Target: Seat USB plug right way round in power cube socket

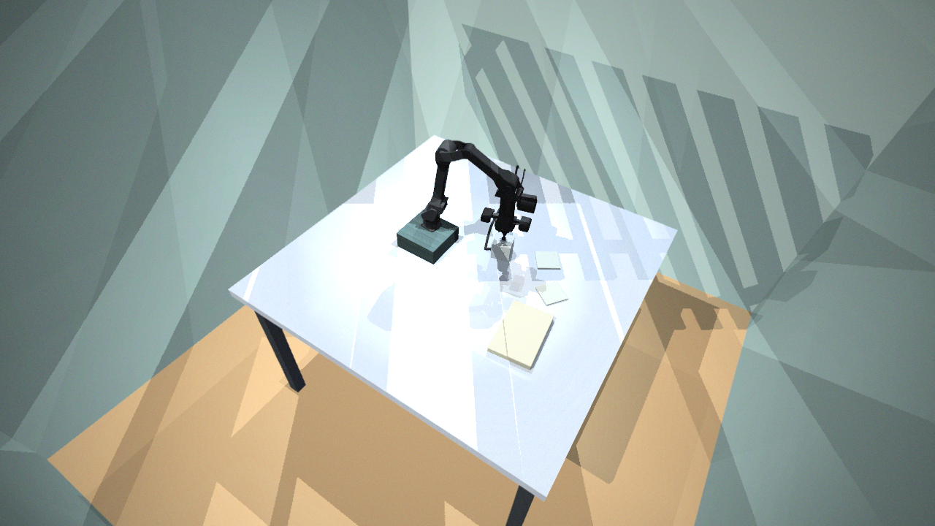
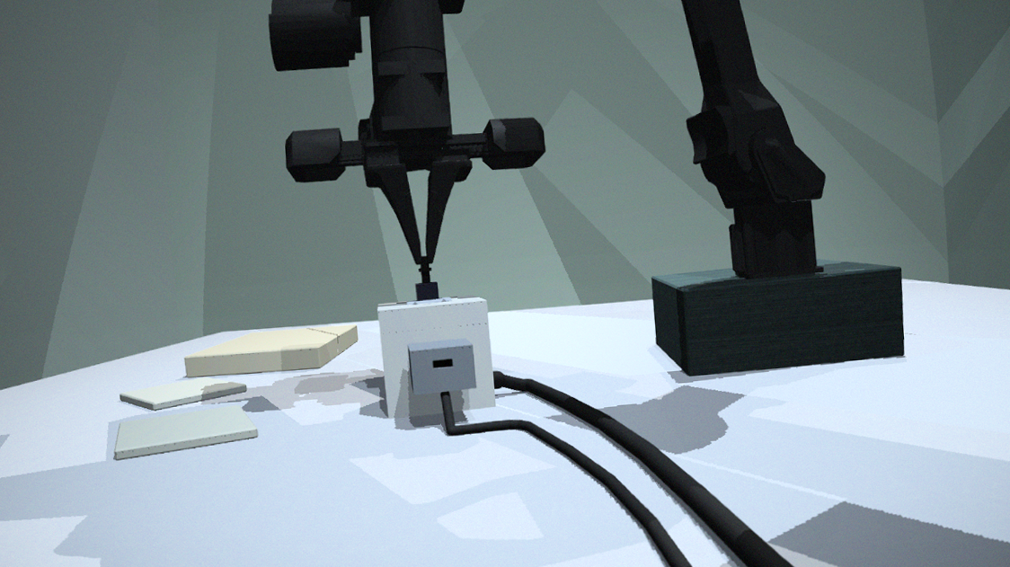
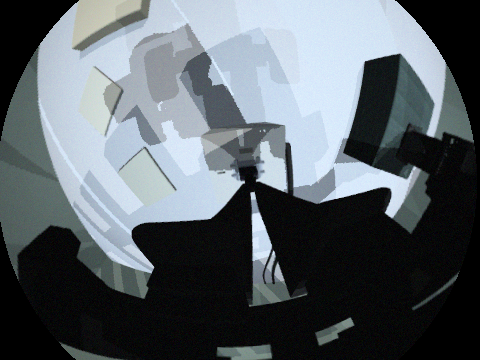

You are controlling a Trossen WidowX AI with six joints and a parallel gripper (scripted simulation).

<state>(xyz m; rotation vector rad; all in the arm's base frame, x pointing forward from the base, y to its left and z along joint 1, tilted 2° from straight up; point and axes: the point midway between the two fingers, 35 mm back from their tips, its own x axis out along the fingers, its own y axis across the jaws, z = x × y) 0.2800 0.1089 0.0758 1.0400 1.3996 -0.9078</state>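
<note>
The black USB plug is 20 mm below my gripper tip. Also, from my gripper tip: cream pad 280 mm ahead, 290 mm to the right, 90 mm below; USB socket 40 mm below.
</note>
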